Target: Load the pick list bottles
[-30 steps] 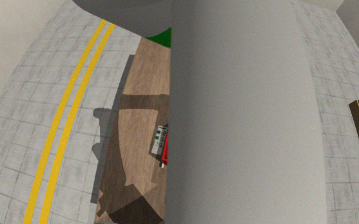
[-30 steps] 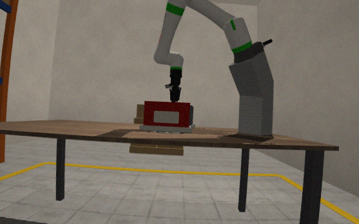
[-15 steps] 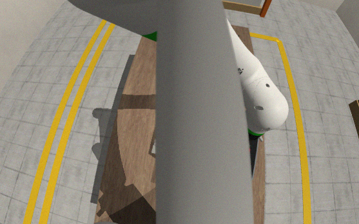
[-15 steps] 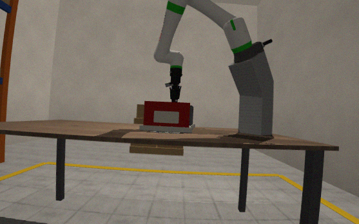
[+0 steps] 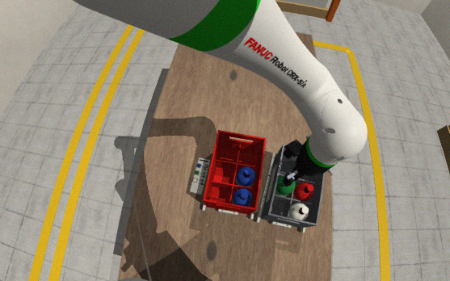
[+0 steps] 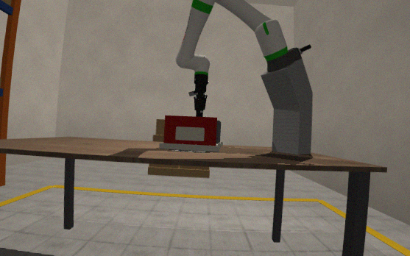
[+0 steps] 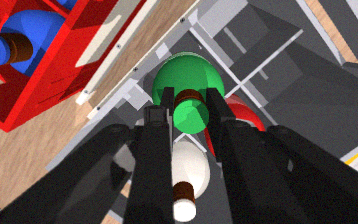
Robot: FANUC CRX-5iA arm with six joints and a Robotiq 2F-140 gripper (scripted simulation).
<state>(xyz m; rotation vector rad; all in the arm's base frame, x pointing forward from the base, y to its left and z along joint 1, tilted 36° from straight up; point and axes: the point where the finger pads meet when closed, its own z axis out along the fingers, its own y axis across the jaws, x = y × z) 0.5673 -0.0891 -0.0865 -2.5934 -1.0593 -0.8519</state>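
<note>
My hand is 80 mm above the green-label bottle. The rest, counted from my hand: grey crate (120 mm below, 40 mm to the right); then white-label bottle (120 mm below, 90 mm to the right, 80 mm behind); then red-label bottle (120 mm below, 90 mm to the right, 10 mm ahead).
</note>
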